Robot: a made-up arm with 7 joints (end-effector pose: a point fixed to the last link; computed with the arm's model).
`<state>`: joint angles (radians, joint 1 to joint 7).
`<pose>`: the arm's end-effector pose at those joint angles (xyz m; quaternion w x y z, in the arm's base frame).
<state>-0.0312 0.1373 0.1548 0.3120 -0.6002 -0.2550 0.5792</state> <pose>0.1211 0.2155 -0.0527 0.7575 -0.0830 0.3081 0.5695</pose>
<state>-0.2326 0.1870 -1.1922 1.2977 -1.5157 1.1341 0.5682</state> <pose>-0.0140 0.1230 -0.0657 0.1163 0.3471 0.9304 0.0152</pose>
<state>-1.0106 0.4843 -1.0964 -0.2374 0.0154 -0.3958 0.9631</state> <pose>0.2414 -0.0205 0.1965 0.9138 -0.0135 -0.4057 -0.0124</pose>
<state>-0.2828 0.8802 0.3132 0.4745 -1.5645 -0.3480 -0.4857</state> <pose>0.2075 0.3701 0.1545 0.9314 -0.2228 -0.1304 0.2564</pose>
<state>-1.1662 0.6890 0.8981 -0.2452 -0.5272 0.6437 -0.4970</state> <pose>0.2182 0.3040 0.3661 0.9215 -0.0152 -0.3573 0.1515</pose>
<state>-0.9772 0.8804 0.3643 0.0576 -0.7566 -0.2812 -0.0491</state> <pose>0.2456 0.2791 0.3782 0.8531 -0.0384 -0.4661 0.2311</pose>
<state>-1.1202 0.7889 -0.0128 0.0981 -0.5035 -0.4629 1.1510</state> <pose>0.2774 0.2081 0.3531 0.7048 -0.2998 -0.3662 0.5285</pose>
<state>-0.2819 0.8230 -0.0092 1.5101 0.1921 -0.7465 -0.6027</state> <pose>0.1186 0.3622 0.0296 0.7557 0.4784 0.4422 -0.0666</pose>
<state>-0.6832 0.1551 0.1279 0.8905 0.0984 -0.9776 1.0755</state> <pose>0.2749 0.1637 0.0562 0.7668 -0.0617 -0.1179 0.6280</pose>
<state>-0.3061 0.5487 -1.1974 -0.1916 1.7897 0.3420 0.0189</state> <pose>0.1412 0.0197 0.0437 0.4179 0.7520 -0.5047 -0.0723</pose>
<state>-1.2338 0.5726 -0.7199 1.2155 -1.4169 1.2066 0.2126</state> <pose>0.2791 0.1588 0.1296 0.6408 0.0994 0.7560 0.0896</pose>
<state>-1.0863 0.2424 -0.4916 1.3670 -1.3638 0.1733 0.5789</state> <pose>0.3059 0.1140 0.0577 0.7319 -0.0428 0.5593 0.3867</pose>
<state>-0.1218 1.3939 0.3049 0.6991 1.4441 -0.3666 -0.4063</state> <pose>0.1852 0.3931 0.2514 0.1001 0.9443 0.3057 -0.0691</pose>
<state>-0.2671 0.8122 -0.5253 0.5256 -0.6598 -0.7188 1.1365</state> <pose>0.1912 0.2585 0.0472 0.7684 0.1307 0.0444 0.6249</pose>
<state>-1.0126 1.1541 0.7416 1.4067 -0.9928 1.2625 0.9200</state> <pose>0.1504 0.3266 0.2088 0.4835 -0.2557 0.7035 0.4538</pose>
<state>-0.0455 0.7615 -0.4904 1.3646 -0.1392 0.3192 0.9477</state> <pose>0.0047 0.3499 0.0278 0.1854 0.7819 0.4415 0.3991</pose>
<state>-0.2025 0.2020 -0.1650 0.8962 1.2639 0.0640 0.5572</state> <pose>0.1438 0.1797 -0.0695 0.5923 0.7995 0.0716 0.0694</pose>
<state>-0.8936 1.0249 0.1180 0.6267 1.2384 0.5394 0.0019</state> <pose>0.2370 0.3382 0.3207 0.2763 0.7652 0.1360 0.5654</pose>
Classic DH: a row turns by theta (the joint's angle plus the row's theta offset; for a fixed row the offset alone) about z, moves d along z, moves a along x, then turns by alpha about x. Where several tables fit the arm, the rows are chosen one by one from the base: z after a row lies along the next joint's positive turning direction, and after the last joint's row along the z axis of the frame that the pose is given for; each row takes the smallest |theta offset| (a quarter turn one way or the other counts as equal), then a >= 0, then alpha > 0; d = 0 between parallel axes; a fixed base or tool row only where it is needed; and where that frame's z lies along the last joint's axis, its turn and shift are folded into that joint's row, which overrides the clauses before.
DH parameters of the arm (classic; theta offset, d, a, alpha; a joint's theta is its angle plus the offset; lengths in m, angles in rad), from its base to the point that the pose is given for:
base (fixed): -0.071 0.2511 -0.0213 -1.3004
joint 1: -1.3111 0.0628 -0.0293 -1.5708
joint 2: 1.2915 0.0231 -0.034 1.5708
joint 3: 1.5708 -0.1919 0.0444 -1.5708
joint 4: 1.5708 0.026 0.0202 1.5708
joint 5: 0 0.1015 -0.0069 -1.5708
joint 6: -1.5708 -0.004 0.0546 1.5708
joint 7: 0.9514 -0.0301 0.0292 0.2752
tool (fixed): -0.5493 0.0112 0 0

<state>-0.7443 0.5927 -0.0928 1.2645 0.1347 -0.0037 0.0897</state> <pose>0.2500 0.2926 0.0574 0.7469 0.4781 0.3615 0.2881</pose>
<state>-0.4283 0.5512 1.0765 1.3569 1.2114 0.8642 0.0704</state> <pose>0.0236 0.3400 0.0202 0.2447 0.4136 0.8112 0.3331</pose>
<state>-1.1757 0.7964 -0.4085 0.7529 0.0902 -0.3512 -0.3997</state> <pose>0.3603 0.1914 0.2785 0.8067 0.5730 -0.1444 -0.0045</pose>
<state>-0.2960 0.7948 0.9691 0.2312 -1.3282 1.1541 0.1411</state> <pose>0.1406 0.3435 0.1452 0.8601 -0.2705 0.3569 0.2443</pose>
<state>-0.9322 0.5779 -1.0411 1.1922 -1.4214 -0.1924 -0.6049</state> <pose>0.3139 0.1833 0.0489 0.9481 0.0644 0.3039 -0.0673</pose>
